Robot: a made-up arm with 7 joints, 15 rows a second.
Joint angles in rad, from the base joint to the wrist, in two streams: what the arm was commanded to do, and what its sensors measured. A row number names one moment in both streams.
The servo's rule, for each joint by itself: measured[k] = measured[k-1] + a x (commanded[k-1-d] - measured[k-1]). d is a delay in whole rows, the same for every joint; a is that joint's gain. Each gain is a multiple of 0.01, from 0.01 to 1. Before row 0 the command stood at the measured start. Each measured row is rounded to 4 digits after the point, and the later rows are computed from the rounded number. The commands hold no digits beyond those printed.
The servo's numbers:
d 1
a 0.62 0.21 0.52 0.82 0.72 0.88 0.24
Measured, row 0:
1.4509, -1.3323, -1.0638, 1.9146, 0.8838, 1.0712, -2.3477
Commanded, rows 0 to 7:
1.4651, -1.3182, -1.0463, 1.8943, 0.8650, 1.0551, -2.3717
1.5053, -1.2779, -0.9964, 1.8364, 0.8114, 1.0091, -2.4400
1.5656, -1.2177, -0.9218, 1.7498, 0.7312, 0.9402, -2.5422
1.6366, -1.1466, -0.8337, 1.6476, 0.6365, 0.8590, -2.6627
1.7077, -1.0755, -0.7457, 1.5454, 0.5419, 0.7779, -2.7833
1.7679, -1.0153, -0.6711, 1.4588, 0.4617, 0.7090, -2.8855
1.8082, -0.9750, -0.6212, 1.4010, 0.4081, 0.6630, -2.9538
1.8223, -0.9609, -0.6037, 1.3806, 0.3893, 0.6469, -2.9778
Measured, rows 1 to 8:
1.4509, -1.3323, -1.0638, 1.9146, 0.8838, 1.0712, -2.3477
1.4597, -1.3293, -1.0547, 1.8980, 0.8703, 1.0570, -2.3535
1.4880, -1.3185, -1.0244, 1.8475, 0.8279, 1.0148, -2.3743
1.5361, -1.2973, -0.9710, 1.7674, 0.7583, 0.9492, -2.4146
1.5984, -1.2657, -0.8996, 1.6692, 0.6706, 0.8698, -2.4741
1.6662, -1.2258, -0.8196, 1.5677, 0.5779, 0.7889, -2.5483
1.7293, -1.1816, -0.7424, 1.4784, 0.4942, 0.7186, -2.6292
1.7782, -1.1382, -0.6794, 1.4149, 0.4322, 0.6697, -2.7071

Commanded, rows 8 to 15:
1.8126, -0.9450, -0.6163, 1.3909, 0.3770, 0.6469, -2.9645
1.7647, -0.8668, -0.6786, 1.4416, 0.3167, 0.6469, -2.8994
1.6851, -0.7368, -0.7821, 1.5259, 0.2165, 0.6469, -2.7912
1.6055, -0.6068, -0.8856, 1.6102, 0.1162, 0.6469, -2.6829
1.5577, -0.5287, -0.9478, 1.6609, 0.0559, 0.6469, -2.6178
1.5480, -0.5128, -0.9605, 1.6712, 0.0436, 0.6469, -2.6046
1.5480, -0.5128, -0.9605, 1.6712, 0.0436, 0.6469, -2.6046
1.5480, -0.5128, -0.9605, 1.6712, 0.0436, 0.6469, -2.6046
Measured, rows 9 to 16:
1.8055, -1.1010, -0.6400, 1.3868, 0.4013, 0.6496, -2.7721
1.8099, -1.0682, -0.6277, 1.3902, 0.3838, 0.6472, -2.8183
1.7819, -1.0259, -0.6542, 1.4323, 0.3355, 0.6469, -2.8378
1.7219, -0.9652, -0.7207, 1.5091, 0.2498, 0.6469, -2.8266
1.6497, -0.8899, -0.8064, 1.5920, 0.1536, 0.6469, -2.7921
1.5927, -0.8140, -0.8799, 1.6485, 0.0833, 0.6469, -2.7503
1.5650, -0.7507, -0.9218, 1.6671, 0.0547, 0.6469, -2.7153
1.5545, -0.7007, -0.9419, 1.6705, 0.0467, 0.6469, -2.6887

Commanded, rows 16 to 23:
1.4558, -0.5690, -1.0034, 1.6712, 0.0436, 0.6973, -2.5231
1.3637, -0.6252, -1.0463, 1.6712, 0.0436, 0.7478, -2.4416
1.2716, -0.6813, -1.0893, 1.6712, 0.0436, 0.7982, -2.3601
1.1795, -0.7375, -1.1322, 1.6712, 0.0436, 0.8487, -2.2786
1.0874, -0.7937, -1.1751, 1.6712, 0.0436, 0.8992, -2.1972
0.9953, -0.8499, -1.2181, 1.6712, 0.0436, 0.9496, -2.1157
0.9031, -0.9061, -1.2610, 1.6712, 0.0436, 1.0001, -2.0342
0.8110, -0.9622, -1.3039, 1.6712, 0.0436, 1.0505, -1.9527
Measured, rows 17 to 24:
1.5505, -0.6612, -0.9516, 1.6711, 0.0445, 0.6469, -2.6685
1.4918, -0.6418, -0.9785, 1.6712, 0.0439, 0.6913, -2.6336
1.4124, -0.6383, -1.0138, 1.6712, 0.0437, 0.7410, -2.5875
1.3251, -0.6473, -1.0531, 1.6712, 0.0436, 0.7913, -2.5329
1.2348, -0.6662, -1.0942, 1.6712, 0.0436, 0.8418, -2.4719
1.1434, -0.6930, -1.1363, 1.6712, 0.0436, 0.8923, -2.4060
1.0516, -0.7259, -1.1788, 1.6712, 0.0436, 0.9427, -2.3363
0.9595, -0.7637, -1.2215, 1.6712, 0.0436, 0.9932, -2.2638

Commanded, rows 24 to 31:
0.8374, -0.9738, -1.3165, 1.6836, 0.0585, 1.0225, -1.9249
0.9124, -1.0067, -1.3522, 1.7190, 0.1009, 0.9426, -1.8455
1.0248, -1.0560, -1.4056, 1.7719, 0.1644, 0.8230, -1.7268
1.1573, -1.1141, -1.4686, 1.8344, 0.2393, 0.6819, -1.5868
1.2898, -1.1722, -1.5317, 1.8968, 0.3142, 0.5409, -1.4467
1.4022, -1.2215, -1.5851, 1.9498, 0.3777, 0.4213, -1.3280
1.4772, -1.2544, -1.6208, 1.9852, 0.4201, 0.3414, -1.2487
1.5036, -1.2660, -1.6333, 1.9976, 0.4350, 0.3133, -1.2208
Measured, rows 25 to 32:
0.8674, -0.8054, -1.2643, 1.6712, 0.0436, 1.0436, -2.1891
0.8488, -0.8408, -1.2914, 1.6814, 0.0543, 1.0250, -2.1257
0.8882, -0.8756, -1.3230, 1.7122, 0.0879, 0.9525, -2.0585
0.9729, -0.9135, -1.3660, 1.7612, 0.1430, 0.8385, -1.9789
1.0872, -0.9556, -1.4194, 1.8212, 0.2123, 0.7007, -1.8848
1.2128, -1.0011, -1.4778, 1.8832, 0.2857, 0.5601, -1.7797
1.3302, -1.0474, -1.5336, 1.9378, 0.3519, 0.4380, -1.6713
1.4213, -1.0909, -1.5789, 1.9767, 0.4010, 0.3530, -1.5699

